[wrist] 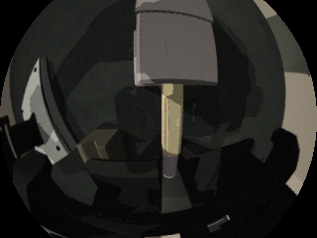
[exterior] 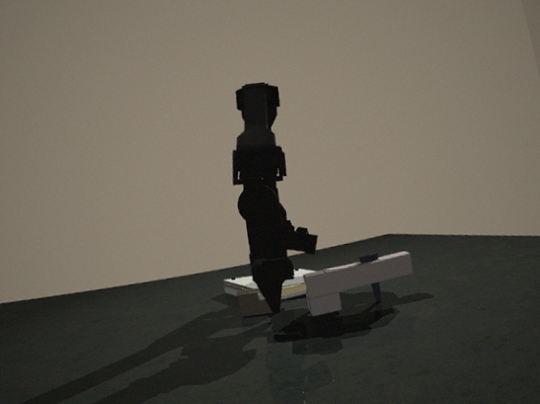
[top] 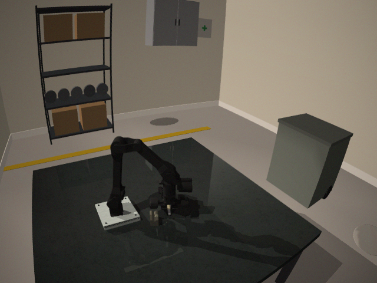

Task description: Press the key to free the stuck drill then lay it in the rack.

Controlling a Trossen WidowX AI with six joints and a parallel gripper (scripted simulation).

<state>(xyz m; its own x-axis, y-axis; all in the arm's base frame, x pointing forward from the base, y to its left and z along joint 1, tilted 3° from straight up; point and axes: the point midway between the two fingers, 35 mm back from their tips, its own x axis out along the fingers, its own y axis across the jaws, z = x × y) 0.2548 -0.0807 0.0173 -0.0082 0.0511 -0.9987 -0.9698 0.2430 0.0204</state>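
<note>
Now: the drill 4 cm to the left of my gripper tip, 4 cm above it and 1 cm ahead of it. Also, from my gripper tip: rack 8 cm behind, 1 cm to the right, 1 cm above; housing 14 cm to the left, 3 cm ahead, 3 cm above; dark blue key 16 cm to the left, 4 cm ahead, 4 cm above.
</note>
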